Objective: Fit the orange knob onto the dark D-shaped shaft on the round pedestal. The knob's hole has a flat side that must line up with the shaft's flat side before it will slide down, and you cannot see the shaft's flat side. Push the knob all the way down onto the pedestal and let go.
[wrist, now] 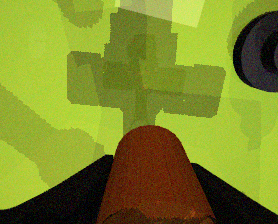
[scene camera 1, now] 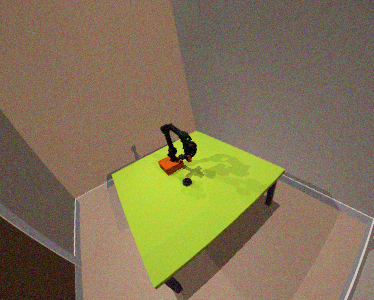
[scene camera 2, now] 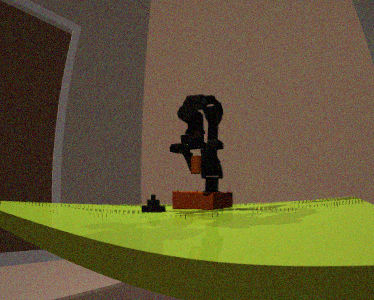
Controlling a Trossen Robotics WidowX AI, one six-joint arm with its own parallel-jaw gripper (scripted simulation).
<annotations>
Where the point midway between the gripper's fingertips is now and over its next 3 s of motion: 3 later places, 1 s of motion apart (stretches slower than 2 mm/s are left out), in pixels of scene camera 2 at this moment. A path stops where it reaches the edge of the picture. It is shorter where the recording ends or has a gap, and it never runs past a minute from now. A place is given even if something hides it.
The gripper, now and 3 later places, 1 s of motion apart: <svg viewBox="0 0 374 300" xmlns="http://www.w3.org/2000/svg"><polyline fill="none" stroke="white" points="196,170 173,177 153,186 153,191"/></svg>
</annotations>
